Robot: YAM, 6 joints.
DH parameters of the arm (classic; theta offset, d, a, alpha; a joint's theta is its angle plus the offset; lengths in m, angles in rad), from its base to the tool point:
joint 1: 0 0.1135 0.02 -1.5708
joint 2: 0 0 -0.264 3.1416
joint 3: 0.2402 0 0.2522 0
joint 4: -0.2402 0 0.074 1.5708
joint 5: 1.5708 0 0 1.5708
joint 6: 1.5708 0.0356 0 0
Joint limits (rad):
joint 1: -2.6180..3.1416
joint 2: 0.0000..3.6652
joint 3: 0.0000..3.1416
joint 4: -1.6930..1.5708
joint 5: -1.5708..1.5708
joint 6: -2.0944..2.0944
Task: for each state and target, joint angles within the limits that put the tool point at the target. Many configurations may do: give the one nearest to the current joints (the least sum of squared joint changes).
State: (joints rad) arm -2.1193 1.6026 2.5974 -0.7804 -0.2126 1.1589
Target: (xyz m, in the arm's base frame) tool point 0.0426 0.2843 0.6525
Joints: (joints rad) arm -1.7071 1.0394 2.9884 -0.1247 -0.1001 1.1589
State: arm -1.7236 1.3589 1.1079 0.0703 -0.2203 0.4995
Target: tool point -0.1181 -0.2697 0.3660
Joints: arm -2.0064 1.2413 1.0662 0.0491 -0.1901 0.4995
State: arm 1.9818 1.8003 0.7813 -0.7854 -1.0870 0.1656
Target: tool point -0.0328 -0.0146 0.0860
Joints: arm 2.3153 1.8737 0.0337 -0.9715 -1.2713 0.1656
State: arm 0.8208 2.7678 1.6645 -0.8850 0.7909 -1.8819
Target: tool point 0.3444 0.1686 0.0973
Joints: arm 0.5237 2.2738 1.5214 -1.1074 0.8284 -1.8819
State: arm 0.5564 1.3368 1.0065 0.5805 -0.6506 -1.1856
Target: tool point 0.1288 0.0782 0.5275
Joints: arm 0.4059 0.9397 1.1937 0.6575 -0.6305 -1.1856
